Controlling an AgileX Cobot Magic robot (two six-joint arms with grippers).
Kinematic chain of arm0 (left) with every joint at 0, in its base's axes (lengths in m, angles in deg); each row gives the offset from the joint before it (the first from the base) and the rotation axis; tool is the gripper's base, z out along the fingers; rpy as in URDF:
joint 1: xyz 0 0 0.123 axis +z
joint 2: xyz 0 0 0 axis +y
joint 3: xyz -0.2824 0 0.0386 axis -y
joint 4: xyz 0.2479 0 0.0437 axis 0.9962 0 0.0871
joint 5: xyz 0 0 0 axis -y
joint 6: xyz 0.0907 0 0.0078 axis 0.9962 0 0.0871
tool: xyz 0 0 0 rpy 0 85 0
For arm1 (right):
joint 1: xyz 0 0 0.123 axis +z
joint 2: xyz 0 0 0 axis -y
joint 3: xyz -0.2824 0 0.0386 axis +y
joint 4: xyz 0.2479 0 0.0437 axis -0.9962 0 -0.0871
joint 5: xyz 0 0 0 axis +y
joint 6: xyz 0.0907 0 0.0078 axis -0.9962 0 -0.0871
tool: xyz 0 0 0 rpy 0 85 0
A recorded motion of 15 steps. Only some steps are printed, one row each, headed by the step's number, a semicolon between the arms.
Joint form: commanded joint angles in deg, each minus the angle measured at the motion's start. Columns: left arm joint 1, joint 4, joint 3, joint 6, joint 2, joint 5; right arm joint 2, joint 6, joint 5, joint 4, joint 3, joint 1.
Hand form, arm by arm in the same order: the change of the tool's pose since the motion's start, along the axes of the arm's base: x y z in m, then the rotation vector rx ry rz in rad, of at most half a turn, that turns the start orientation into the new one. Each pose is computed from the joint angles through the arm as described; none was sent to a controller.
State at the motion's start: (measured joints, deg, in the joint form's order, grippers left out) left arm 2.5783 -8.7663 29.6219 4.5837 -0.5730 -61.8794; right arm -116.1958 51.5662 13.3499 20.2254 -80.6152 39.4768
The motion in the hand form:
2: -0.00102 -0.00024 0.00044 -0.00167 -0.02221 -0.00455; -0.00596 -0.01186 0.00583 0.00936 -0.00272 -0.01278
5: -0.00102 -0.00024 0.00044 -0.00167 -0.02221 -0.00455; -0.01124 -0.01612 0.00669 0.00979 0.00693 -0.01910
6: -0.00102 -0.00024 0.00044 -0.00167 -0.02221 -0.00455; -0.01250 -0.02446 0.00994 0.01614 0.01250 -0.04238
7: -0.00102 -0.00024 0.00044 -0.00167 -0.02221 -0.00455; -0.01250 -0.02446 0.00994 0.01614 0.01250 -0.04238
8: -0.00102 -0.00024 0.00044 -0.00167 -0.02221 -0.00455; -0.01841 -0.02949 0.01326 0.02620 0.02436 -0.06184
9: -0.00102 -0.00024 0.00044 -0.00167 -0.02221 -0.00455; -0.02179 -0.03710 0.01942 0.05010 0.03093 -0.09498
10: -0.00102 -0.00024 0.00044 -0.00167 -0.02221 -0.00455; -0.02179 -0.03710 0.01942 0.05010 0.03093 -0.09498
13: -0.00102 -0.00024 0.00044 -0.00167 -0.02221 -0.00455; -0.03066 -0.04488 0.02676 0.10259 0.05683 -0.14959
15: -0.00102 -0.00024 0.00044 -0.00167 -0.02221 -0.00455; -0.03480 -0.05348 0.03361 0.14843 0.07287 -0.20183
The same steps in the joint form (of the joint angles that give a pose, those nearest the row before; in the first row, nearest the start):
2: -0.17 -0.23 -0.11 0.11 -0.63 0.75; 2.75 -0.80 -0.97 0.51 3.27 -0.74
5: -0.17 -0.23 -0.11 0.11 -0.63 0.75; 4.01 -1.38 -0.97 0.57 4.98 -0.74
6: -0.17 -0.23 -0.11 0.11 -0.63 0.75; 5.39 -2.41 -0.86 0.86 6.36 -1.49
7: -0.17 -0.23 -0.11 0.11 -0.63 0.75; 5.39 -2.41 -0.86 0.86 6.36 -1.49
8: -0.17 -0.23 -0.11 0.11 -0.63 0.75; 7.05 -4.30 -0.57 1.37 8.08 -1.49
9: -0.17 -0.23 -0.11 0.11 -0.63 0.75; 8.94 -6.70 -0.52 1.89 9.57 -2.01
10: -0.17 -0.23 -0.11 0.11 -0.63 0.75; 8.94 -6.70 -0.52 1.89 9.57 -2.01
13: -0.17 -0.23 -0.11 0.11 -0.63 0.75; 11.75 -11.12 -0.52 1.84 12.03 -2.12
15: -0.17 -0.23 -0.11 0.11 -0.63 0.75; 13.92 -14.66 -0.52 1.83 13.64 -2.75

